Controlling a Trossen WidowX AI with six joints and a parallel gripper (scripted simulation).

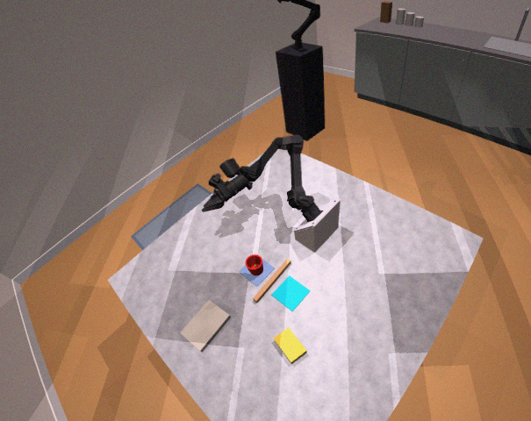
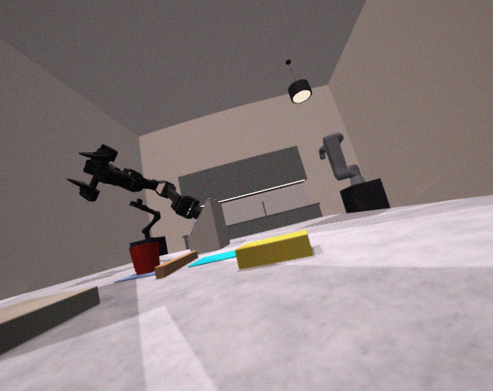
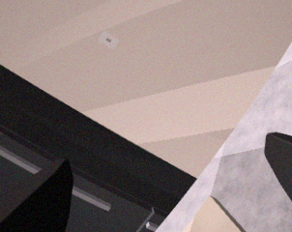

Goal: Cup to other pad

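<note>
Now: the red cup 300 mm below my gripper tip, 170 mm to the left of it and 50 mm behind it. From my gripper tip the other things lie so: light blue pad (350 mm below, 170 mm to the left, 50 mm behind); wooden bar (340 mm below, 260 mm to the left, 60 mm behind); green marble (320 mm below, 150 mm to the left, 60 mm behind).
</note>
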